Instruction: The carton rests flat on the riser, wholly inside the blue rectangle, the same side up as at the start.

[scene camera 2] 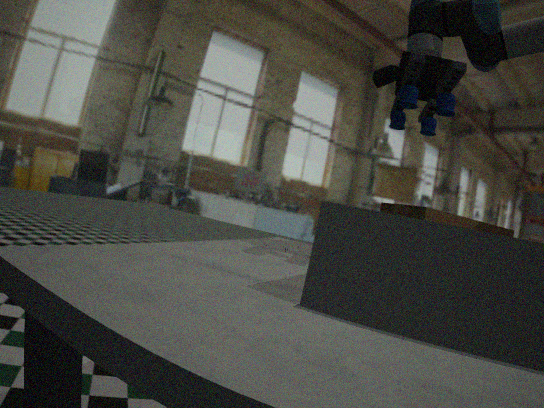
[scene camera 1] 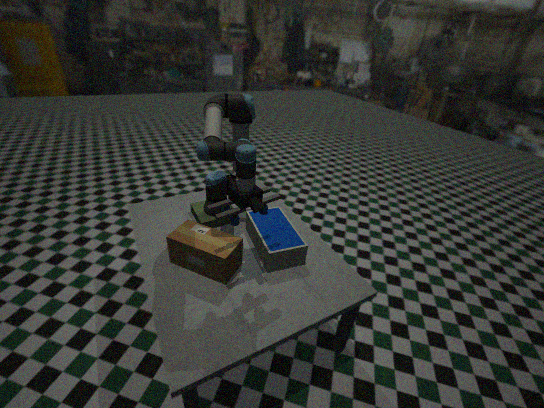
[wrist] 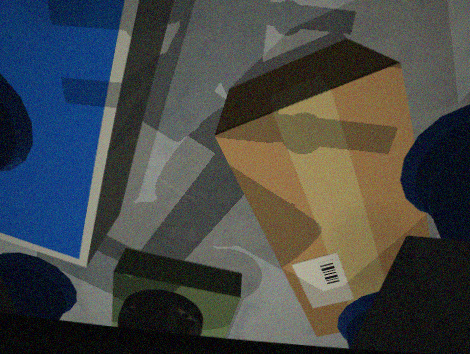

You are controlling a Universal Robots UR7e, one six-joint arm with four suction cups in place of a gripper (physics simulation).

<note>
The suction head carries nothing. A brown carton rests on the table.
The suction head shows as well in the wrist view.
</note>
